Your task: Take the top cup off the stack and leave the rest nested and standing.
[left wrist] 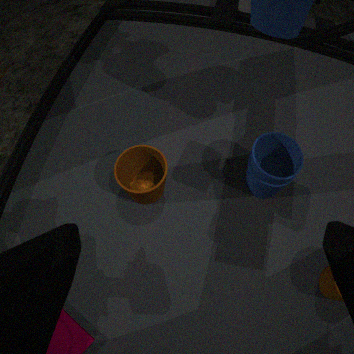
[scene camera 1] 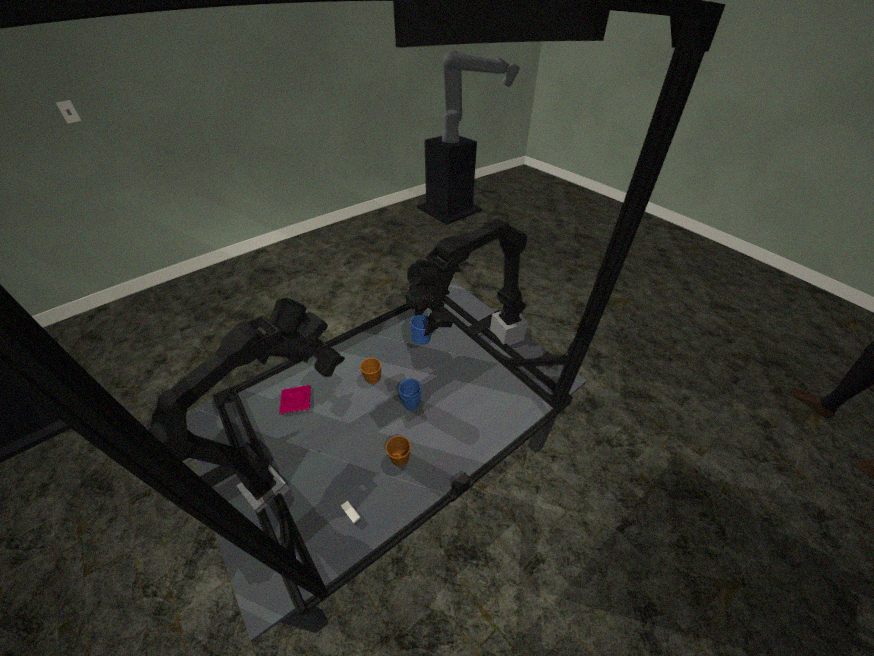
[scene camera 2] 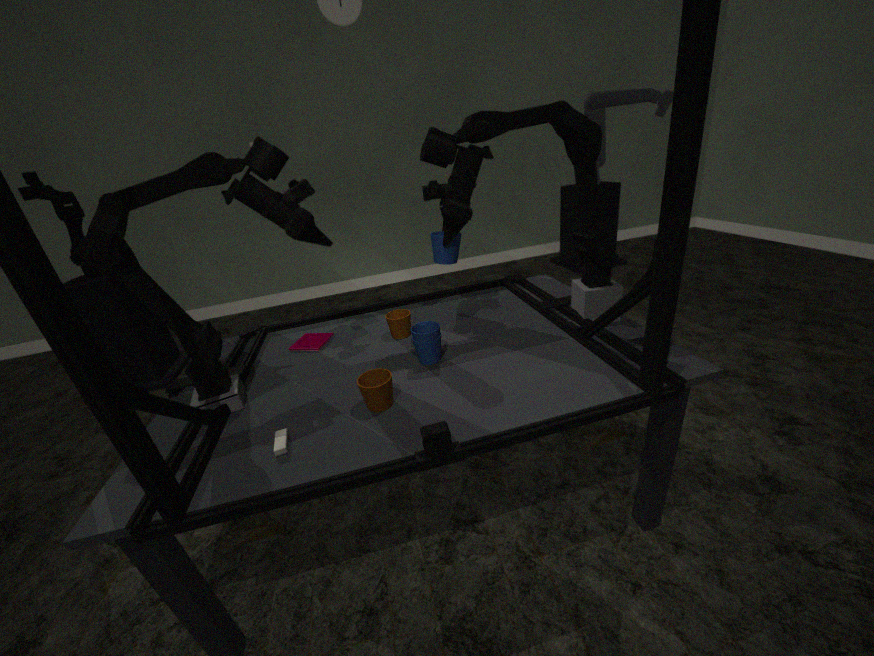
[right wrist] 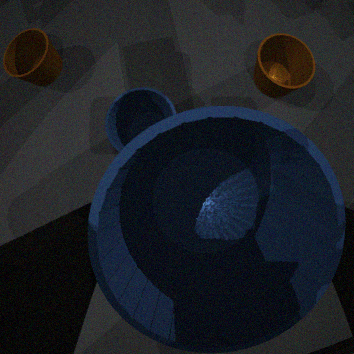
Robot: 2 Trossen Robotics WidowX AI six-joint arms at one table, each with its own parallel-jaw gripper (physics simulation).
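Places are measured from the left arm's base along level axes (x right, y ahead, z up), in millimetres.
Pixels of known places: left gripper, fingertip midpoint: (left wrist: 205, 237) (scene camera 1: 333, 350) (scene camera 2: 327, 242); right gripper, fingertip midpoint: (scene camera 1: 420, 327) (scene camera 2: 444, 242) (right wrist: 215, 214); left arm's base, origin of the base link: (scene camera 1: 260, 484) (scene camera 2: 215, 389); right arm's base, origin of the base link: (scene camera 1: 509, 317) (scene camera 2: 596, 283).
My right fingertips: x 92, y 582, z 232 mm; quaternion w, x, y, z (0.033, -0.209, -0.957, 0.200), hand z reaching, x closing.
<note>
For each thing: its top centre in the pictures, then the offset to it from my right fingertips. "spot": a spot on its surface instead.
- separate blue cup, middle of its top: (right wrist: 209, 245) (scene camera 2: 445, 232) (scene camera 1: 422, 322) dx +5, dy +3, dz +25 mm
- orange cup, middle of its top: (right wrist: 284, 60) (left wrist: 142, 166) (scene camera 2: 398, 314) (scene camera 1: 371, 366) dx -154, dy -96, dz -208 mm
- pink square, surface spot: (left wrist: 70, 335) (scene camera 2: 316, 343) spot: dx -257, dy -330, dz -267 mm
- white block, middle of its top: (scene camera 2: 280, 439) (scene camera 1: 350, 511) dx +140, dy -460, dz -262 mm
The stack of nested blue cups (scene camera 1: 410, 395) (scene camera 2: 427, 344) (left wrist: 270, 172) stands upright mid-table, with two rims showing. It also shows partly behind the held cup in the right wrist view (right wrist: 142, 107). My right gripper (scene camera 1: 432, 324) (scene camera 2: 449, 236) is shut on a separate blue cup (scene camera 1: 419, 331) (scene camera 2: 442, 249) (left wrist: 281, 17) (right wrist: 215, 225), held upright in the air, apart from the stack and beyond it toward the back right. Its fingertips are partly hidden by the cup in the right wrist view. My left gripper (scene camera 1: 328, 360) (scene camera 2: 328, 243) (left wrist: 205, 237) is open and empty, high above the table's left part.
One orange cup (scene camera 1: 371, 371) (scene camera 2: 398, 325) (left wrist: 145, 175) (right wrist: 285, 70) stands behind the stack, another (scene camera 1: 398, 450) (scene camera 2: 375, 390) (right wrist: 45, 65) nearer the front. A pink square (scene camera 1: 295, 400) (scene camera 2: 312, 342) (left wrist: 70, 335) lies at the back left, a white block (scene camera 1: 350, 511) (scene camera 2: 280, 442) at the front left.
</note>
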